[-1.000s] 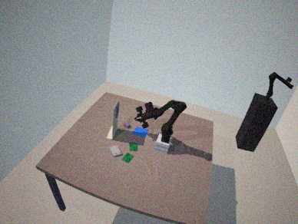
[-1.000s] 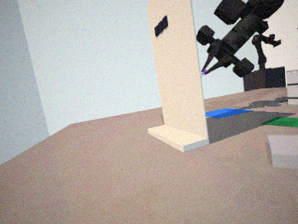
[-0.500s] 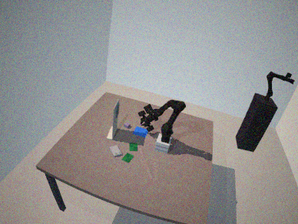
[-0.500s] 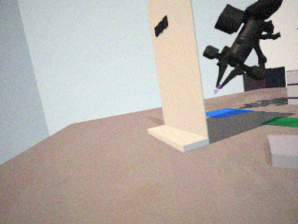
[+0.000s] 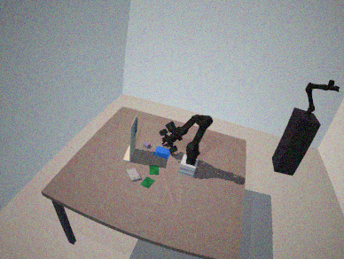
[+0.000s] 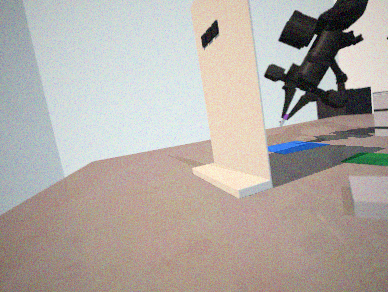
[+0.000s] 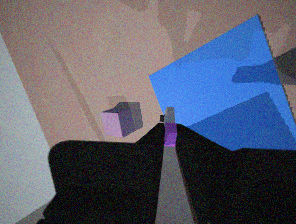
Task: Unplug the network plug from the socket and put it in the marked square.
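Now: the blue marked square 70 mm below my gripper tip and 10 mm behind it. Round my gripper tip: network plug (right at my gripper tip); cream panel (210 mm ahead, 120 mm to the left, 70 mm above); grey cube (130 mm ahead, 60 mm below, 20 mm to the right).
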